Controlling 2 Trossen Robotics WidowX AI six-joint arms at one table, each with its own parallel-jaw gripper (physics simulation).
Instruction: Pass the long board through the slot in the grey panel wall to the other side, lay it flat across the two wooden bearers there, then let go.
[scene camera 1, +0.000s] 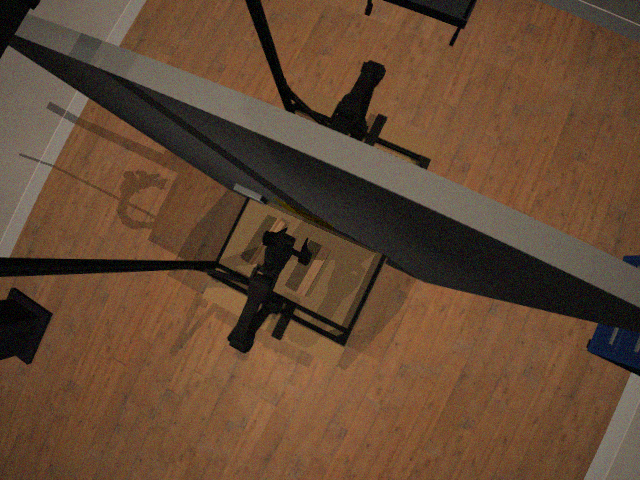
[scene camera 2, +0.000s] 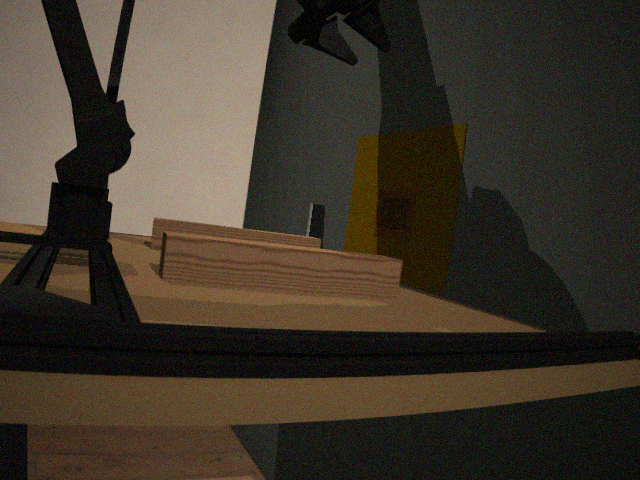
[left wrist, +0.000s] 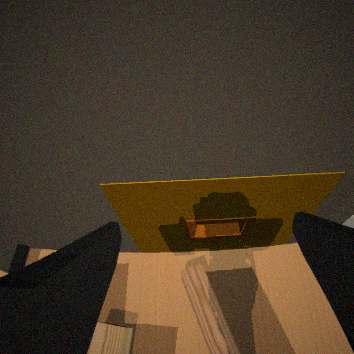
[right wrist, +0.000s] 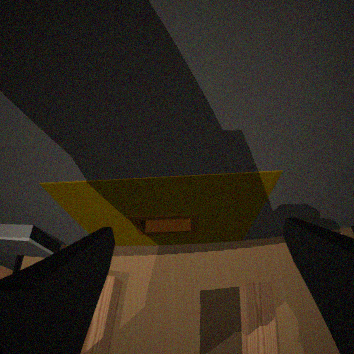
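The grey panel wall has a yellow panel around its slot. My left gripper is open and empty. Below it a long narrow wooden piece, apparently the long board, points towards the wall, beside the slot's left part. My right gripper is open and empty, high above the two wooden bearers, the other bearer lying parallel. No board shows across them.
A pale wooden block lies at the lower left in the left wrist view. A light grey block stands near the wall on the right arm's side. The left arm is beyond the wall in scene camera 1. Dark shadows cross the yellow panel.
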